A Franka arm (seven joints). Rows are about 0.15 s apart.
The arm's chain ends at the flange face. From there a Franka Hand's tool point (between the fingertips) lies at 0.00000 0.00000 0.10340 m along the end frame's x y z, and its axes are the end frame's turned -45 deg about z.
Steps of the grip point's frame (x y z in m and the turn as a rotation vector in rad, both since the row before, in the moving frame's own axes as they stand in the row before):
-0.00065 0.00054 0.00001 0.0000 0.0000 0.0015
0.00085 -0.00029 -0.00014 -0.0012 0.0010 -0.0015
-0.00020 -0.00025 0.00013 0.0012 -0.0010 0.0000
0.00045 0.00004 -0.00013 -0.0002 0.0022 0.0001
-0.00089 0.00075 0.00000 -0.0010 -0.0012 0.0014
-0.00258 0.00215 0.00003 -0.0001 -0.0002 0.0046
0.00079 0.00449 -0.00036 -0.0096 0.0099 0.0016
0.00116 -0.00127 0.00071 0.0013 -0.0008 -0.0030
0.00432 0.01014 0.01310 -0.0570 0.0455 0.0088
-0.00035 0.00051 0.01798 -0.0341 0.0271 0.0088
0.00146 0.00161 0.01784 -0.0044 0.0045 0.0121
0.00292 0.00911 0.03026 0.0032 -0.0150 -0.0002
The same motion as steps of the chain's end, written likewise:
-0.00008 0.00084 0.00001 0.0000 0.0000 0.0015
0.00024 -0.00082 -0.00014 -0.0001 0.0016 -0.0015
-0.00016 -0.00002 0.00013 0.0001 -0.0016 0.0000
0.00017 -0.00014 -0.00013 0.0014 0.0017 0.0001
-0.00008 0.00100 0.00000 -0.0016 -0.0001 0.0014
-0.00030 0.00332 0.00003 -0.0002 -0.0001 0.0046
0.00231 0.00264 -0.00035 0.0002 0.0138 0.0016
0.00008 -0.00168 0.00071 0.0004 -0.0015 -0.0030
0.00274 0.00324 0.01337 -0.0081 0.0725 0.0088
-0.00436 0.00008 0.01808 -0.0049 0.0433 0.0088
0.00152 0.00011 0.01784 0.0001 0.0063 0.0121
0.00984 0.00351 0.03027 -0.0083 -0.0129 -0.0002

